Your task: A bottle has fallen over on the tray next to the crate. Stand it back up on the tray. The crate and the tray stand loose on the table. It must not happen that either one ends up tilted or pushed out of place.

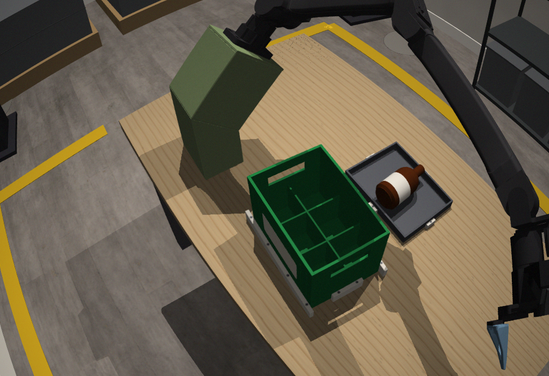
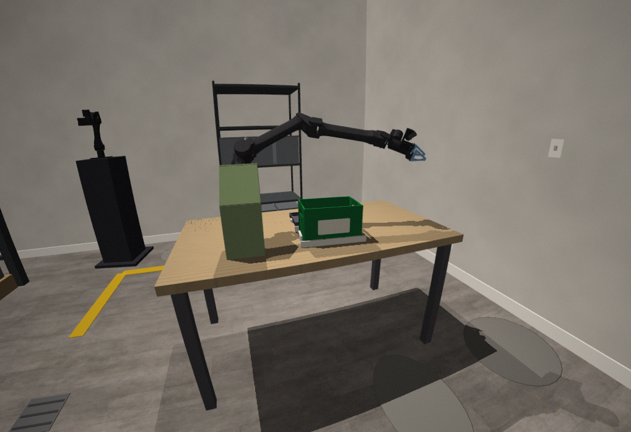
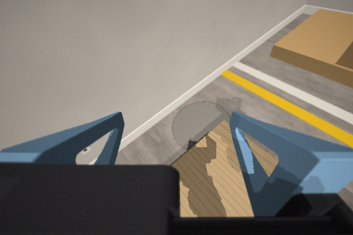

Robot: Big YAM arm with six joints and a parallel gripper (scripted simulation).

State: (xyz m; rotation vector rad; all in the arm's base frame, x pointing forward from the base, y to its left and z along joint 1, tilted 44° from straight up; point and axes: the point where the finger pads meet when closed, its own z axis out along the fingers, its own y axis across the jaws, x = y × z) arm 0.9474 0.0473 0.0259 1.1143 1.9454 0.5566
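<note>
Right now my hand is 570 mm past the brown bottle, 200 mm to the right of it and 340 mm above it. Also, from my hand: dark grey tray: 580 mm behind, 190 mm to the left, 370 mm below; then green crate: 540 mm behind, 80 mm to the right, 300 mm below.
</note>
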